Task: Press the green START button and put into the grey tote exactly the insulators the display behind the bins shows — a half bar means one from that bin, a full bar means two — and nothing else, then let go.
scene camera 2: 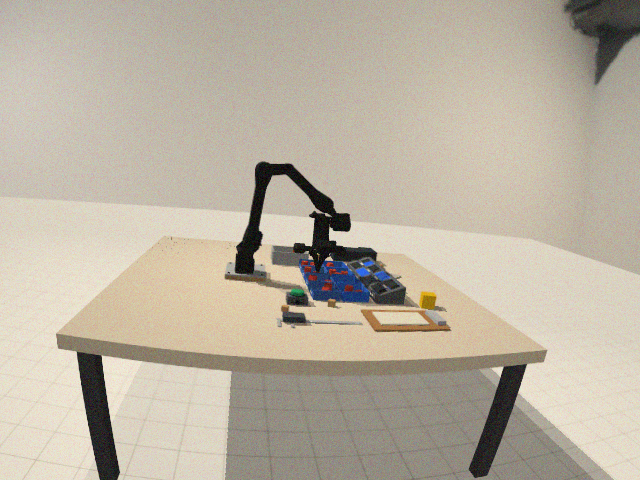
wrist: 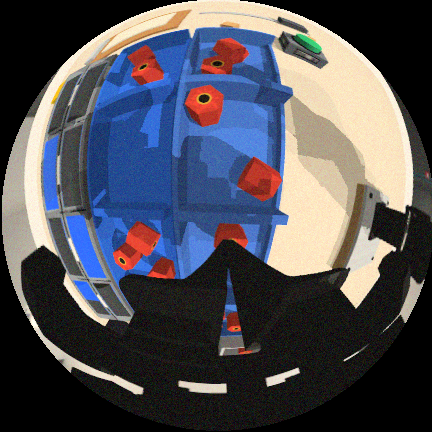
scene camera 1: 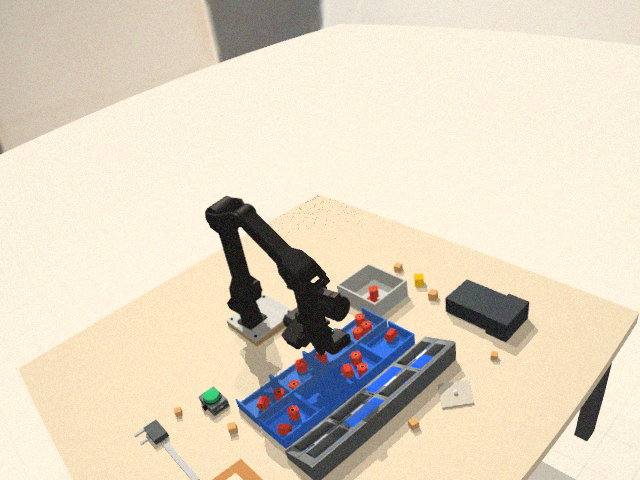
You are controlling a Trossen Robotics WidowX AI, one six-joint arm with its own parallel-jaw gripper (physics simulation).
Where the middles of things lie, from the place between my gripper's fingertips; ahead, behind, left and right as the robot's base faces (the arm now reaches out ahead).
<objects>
My hand is 60 mm past the grey tote (scene camera 1: pixel 392 289) and 270 mm to the right of it. Also, from my hand: display (scene camera 1: pixel 356 437): 210 mm ahead, 40 mm to the right; then dark box (scene camera 1: pixel 500 315): 260 mm ahead, 360 mm to the left.
</objects>
